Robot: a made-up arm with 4 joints.
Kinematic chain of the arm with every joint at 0, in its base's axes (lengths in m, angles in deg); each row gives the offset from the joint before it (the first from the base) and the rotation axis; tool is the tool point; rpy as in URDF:
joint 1: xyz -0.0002 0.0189 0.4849 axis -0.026 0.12 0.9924
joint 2: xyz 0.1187 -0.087 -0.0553 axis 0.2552 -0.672 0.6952
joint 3: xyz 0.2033 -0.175 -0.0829 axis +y
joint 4: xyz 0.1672 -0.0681 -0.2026 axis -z
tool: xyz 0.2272 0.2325 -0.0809 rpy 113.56 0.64 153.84
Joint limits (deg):
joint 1: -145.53..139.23
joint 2: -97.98..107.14
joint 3: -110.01..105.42
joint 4: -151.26..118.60
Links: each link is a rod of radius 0.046 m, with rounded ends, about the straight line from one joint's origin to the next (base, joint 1, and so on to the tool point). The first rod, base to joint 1, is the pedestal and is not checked.
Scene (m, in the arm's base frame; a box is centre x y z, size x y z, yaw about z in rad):
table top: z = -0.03
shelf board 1: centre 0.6 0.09 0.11 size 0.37 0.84 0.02 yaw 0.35
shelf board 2: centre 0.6 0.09 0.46 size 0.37 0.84 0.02 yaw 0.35
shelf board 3: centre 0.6 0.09 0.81 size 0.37 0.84 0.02 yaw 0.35
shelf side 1: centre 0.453 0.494 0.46 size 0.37 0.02 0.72 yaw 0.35
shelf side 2: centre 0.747 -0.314 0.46 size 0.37 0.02 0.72 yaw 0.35
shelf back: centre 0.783 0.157 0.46 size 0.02 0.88 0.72 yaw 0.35
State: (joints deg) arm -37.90 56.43 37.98 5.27
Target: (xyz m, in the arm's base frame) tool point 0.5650 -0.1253 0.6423
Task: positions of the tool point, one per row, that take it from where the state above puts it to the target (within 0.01 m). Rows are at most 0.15 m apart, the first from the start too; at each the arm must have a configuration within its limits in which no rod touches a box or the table.
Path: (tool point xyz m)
1: 0.5955 -0.1750 0.2826
2: 0.4848 -0.2158 0.2821
3: 0.3641 -0.2391 0.2804
4: 0.3871 -0.2613 0.3727
5: 0.3911 -0.2634 0.4696
6: 0.3798 -0.2431 0.5622
7: 0.3580 -0.2009 0.6423
8: 0.4237 -0.1767 0.6535
9: 0.4927 -0.1526 0.6551
10: 0.5650 -0.1253 0.6423

